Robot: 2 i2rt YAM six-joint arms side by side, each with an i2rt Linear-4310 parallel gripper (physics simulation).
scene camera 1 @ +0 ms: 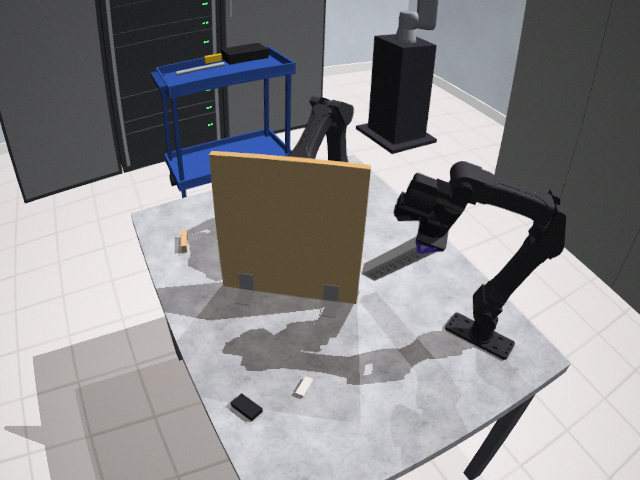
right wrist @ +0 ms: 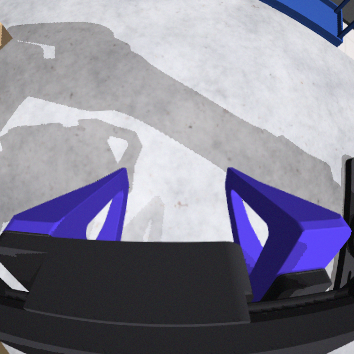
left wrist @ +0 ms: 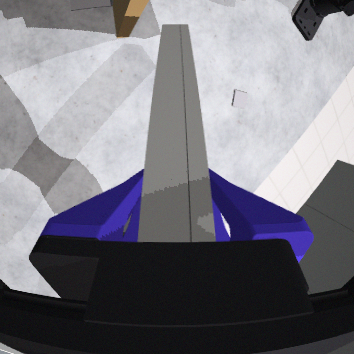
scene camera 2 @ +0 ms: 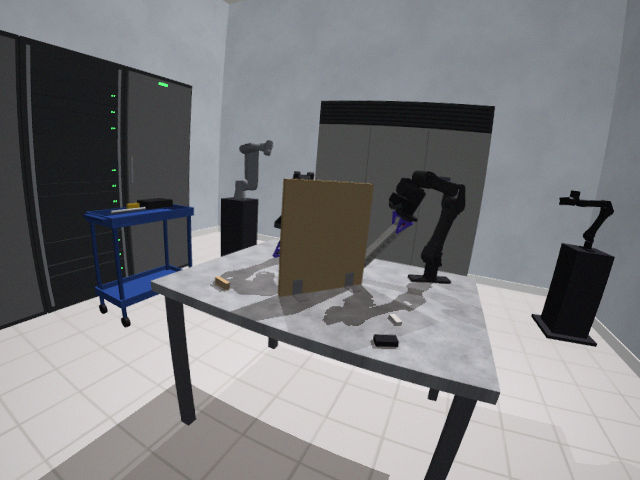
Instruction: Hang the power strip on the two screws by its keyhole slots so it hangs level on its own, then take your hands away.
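Places are measured from the left arm's base along level axes (x left, y back, z up), in centimetres.
Where they show: left gripper, fingertip midpoint: (scene camera 1: 420, 246) (left wrist: 175, 176) (scene camera 2: 394, 231); right gripper, fingertip midpoint: (right wrist: 176, 175) (scene camera 2: 274, 253); left arm's base, link origin: (scene camera 1: 480, 337) (scene camera 2: 429, 279); right arm's base, link origin: (left wrist: 314, 3).
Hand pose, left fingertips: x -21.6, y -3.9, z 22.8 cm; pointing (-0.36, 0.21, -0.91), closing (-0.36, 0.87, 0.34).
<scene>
Each offset is from my left fingertips to the centre of the thing.
The grey power strip @(dx -4.7, dy +0.4, dz -5.9 cm) (scene camera 1: 395, 263) (scene camera 2: 383, 241) (left wrist: 172, 100) slopes down from my left gripper (scene camera 1: 427, 248) (left wrist: 175, 176), which is shut on it near one end. Its other end is by the board's edge in scene camera 1. A row of dark marks shows along its side. The upright tan board @(dx -29.3, dy -14.5, dz -1.8 cm) (scene camera 1: 289, 227) (scene camera 2: 325, 235) (left wrist: 122, 20) stands on two grey brackets, with its back to both scene cameras. The screws and keyhole slots do not show. My right gripper (right wrist: 176, 175) is open and empty above the table, behind the board, partly hidden in scene camera 2.
A wooden block @(dx -67.9, dy -19.7, dz -21.4 cm) (scene camera 1: 183, 240) (scene camera 2: 222, 282) lies beyond the board's left edge. A white block @(dx -5.7, dy -37.1, dz -22.2 cm) (scene camera 1: 303, 386) (scene camera 2: 394, 319) and a black box @(dx -11.9, dy -50.5, dz -22.0 cm) (scene camera 1: 246, 406) (scene camera 2: 385, 340) lie in front of the board. A blue cart (scene camera 1: 232, 77) (scene camera 2: 149, 213) stands behind the table.
</scene>
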